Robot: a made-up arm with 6 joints. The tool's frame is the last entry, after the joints. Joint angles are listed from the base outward.
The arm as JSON. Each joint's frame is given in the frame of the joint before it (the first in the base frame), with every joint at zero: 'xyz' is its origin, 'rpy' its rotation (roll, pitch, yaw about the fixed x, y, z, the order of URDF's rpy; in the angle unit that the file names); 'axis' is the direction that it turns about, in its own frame. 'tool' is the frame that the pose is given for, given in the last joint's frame.
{
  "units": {
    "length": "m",
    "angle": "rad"
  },
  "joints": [
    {
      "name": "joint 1",
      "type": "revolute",
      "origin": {
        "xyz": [
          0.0,
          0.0,
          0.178
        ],
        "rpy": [
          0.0,
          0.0,
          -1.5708
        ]
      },
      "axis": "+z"
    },
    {
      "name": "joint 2",
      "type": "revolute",
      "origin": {
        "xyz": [
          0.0,
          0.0,
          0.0
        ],
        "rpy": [
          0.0,
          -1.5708,
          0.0
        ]
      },
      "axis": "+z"
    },
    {
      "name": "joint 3",
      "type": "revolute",
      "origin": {
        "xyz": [
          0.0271,
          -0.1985,
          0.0
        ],
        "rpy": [
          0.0,
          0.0,
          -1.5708
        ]
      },
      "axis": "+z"
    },
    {
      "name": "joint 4",
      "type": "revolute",
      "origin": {
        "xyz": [
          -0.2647,
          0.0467,
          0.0
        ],
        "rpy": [
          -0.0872,
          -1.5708,
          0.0
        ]
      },
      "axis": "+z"
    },
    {
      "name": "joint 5",
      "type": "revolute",
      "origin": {
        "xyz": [
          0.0,
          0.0,
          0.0
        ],
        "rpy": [
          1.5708,
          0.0,
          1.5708
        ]
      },
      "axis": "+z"
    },
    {
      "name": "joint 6",
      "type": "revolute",
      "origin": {
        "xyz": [
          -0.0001,
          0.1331,
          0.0
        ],
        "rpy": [
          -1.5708,
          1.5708,
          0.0
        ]
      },
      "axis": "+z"
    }
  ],
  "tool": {
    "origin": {
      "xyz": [
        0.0,
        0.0,
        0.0
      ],
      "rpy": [
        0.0,
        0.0,
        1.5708
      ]
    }
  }
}
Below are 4 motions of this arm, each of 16 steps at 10 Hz.
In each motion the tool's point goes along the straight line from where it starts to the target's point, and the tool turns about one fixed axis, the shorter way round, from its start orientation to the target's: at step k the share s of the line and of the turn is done. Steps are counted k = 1, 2, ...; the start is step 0. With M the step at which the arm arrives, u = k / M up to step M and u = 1 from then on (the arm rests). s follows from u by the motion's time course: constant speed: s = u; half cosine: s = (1 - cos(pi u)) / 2; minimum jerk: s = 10 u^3 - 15 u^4 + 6 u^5.
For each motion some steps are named. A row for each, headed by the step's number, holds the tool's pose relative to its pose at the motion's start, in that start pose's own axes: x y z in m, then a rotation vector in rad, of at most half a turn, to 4 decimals.
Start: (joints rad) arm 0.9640 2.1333 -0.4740 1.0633 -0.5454 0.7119
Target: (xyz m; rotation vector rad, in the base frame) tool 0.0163 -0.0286 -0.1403 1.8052 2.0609 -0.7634
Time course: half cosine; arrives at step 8
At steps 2, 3, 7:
2: 0.0017 -0.0323 0.0019 0.1209 -0.0300 0.0618
3: 0.0035 -0.0680 0.0040 0.2549 -0.0633 0.1303
7: 0.0109 -0.2119 0.0126 0.7943 -0.1971 0.4061

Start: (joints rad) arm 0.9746 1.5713 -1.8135 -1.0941 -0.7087 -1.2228
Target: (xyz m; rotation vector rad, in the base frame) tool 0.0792 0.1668 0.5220 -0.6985 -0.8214 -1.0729
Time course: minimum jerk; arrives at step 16
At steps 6, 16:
6: 0.0030 -0.0272 -0.0423 0.0268 -0.0103 -0.0855
16: 0.0108 -0.0990 -0.1537 0.0976 -0.0373 -0.3107

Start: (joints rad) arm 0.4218 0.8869 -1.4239 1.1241 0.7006 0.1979
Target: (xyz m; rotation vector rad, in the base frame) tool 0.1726 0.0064 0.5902 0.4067 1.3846 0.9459
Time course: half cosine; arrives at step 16
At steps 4, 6, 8, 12, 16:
4: -0.0157 0.0014 -0.0159 0.0682 -0.0886 -0.0502
6: -0.0332 0.0029 -0.0335 0.1437 -0.1868 -0.1057
8: -0.0538 0.0046 -0.0543 0.2328 -0.3026 -0.1713
12: -0.0918 0.0079 -0.0927 0.3973 -0.5165 -0.2924
16: -0.1075 0.0093 -0.1086 0.4655 -0.6051 -0.3425

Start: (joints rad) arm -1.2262 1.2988 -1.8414 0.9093 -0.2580 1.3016
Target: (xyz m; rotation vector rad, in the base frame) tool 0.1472 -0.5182 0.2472 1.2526 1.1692 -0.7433
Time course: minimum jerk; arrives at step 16
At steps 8, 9, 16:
8: -0.1495 -0.1835 -0.0446 0.4681 0.2149 -0.9240
9: -0.1842 -0.2261 -0.0550 0.5766 0.2647 -1.1384
16: -0.2990 -0.3670 -0.0892 0.9362 0.4298 -1.8481

